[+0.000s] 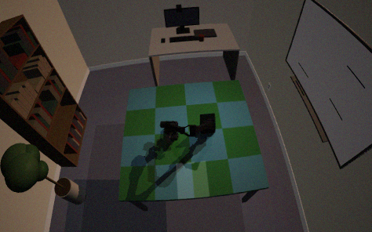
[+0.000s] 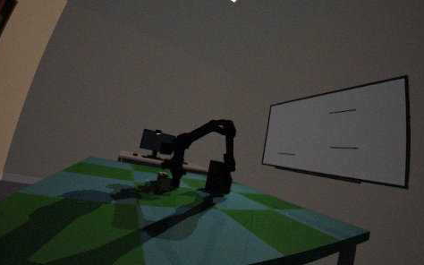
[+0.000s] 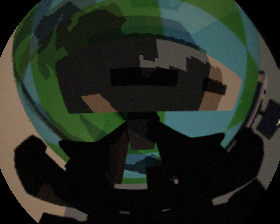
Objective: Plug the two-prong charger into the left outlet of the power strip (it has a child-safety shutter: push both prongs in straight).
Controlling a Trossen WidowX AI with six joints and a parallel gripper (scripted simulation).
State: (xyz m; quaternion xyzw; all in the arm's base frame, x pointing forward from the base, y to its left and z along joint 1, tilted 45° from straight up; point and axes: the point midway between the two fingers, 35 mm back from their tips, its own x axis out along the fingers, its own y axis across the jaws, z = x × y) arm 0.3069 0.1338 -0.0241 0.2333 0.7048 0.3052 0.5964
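The dark charger is 2 cm ahead of my gripper tip and 1 cm above it.
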